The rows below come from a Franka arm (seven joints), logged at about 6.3 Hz.
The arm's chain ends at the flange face. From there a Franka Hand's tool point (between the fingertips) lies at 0.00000 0.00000 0.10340 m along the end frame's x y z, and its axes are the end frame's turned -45 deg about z.
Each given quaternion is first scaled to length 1.
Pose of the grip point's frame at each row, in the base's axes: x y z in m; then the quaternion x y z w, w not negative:
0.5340, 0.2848, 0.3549, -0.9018, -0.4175, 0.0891, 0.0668
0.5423, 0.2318, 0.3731, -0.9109, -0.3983, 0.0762, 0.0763
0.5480, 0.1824, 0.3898, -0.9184, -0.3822, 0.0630, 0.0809
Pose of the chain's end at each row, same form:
0.5564, 0.2800, 0.4557, -0.9929, -0.0406, 0.1079, 0.0276
0.5629, 0.2237, 0.4741, -0.9940, -0.0194, 0.0996, 0.0413
0.5664, 0.1720, 0.4910, -0.9947, -0.0017, 0.0892, 0.0506

